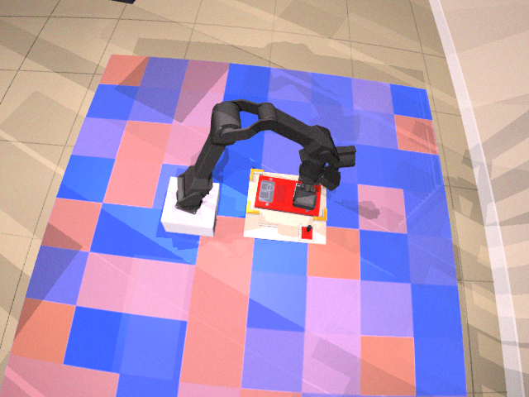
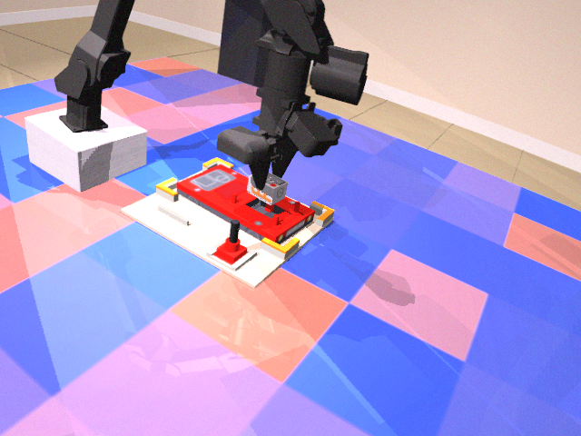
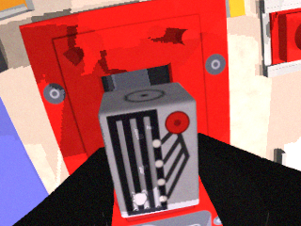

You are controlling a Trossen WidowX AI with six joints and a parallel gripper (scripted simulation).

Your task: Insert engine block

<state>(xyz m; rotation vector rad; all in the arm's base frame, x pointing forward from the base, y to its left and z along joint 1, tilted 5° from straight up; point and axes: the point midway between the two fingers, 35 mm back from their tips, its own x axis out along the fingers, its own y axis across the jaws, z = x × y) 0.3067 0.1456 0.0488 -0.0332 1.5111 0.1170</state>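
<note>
My gripper tip is 10 mm above the grey engine block.
</note>
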